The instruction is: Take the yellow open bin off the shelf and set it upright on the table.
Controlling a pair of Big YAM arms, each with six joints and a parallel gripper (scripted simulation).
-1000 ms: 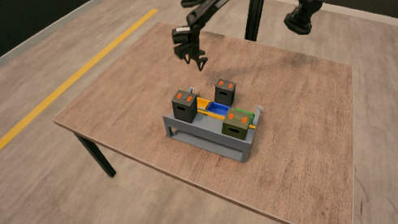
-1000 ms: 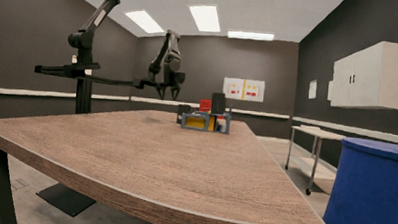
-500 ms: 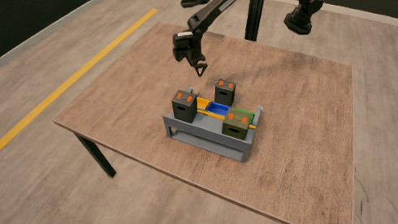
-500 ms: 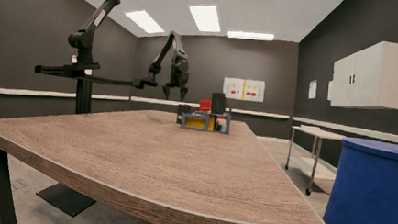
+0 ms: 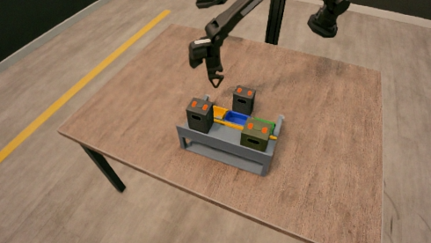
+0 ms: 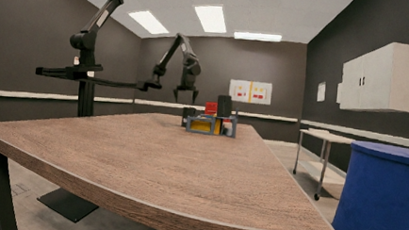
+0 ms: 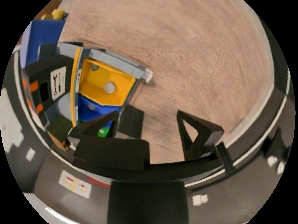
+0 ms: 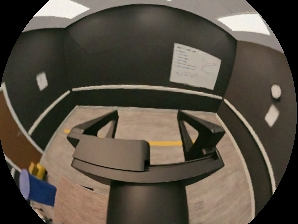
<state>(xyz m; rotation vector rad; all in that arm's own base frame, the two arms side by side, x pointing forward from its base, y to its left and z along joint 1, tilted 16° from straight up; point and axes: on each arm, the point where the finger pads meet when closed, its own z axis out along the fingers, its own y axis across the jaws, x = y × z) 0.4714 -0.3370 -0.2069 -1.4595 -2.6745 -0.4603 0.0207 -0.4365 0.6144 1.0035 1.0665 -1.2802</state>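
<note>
Now: left hand 120 mm short of the yellow open bin, 120 mm above it and 50 mm to the right of it. Also, from my left hand: grey shelf 160 mm to the left, 140 mm ahead, 90 mm below; then dark lidded bin 140 mm to the left, 100 mm below, 20 mm behind.
</note>
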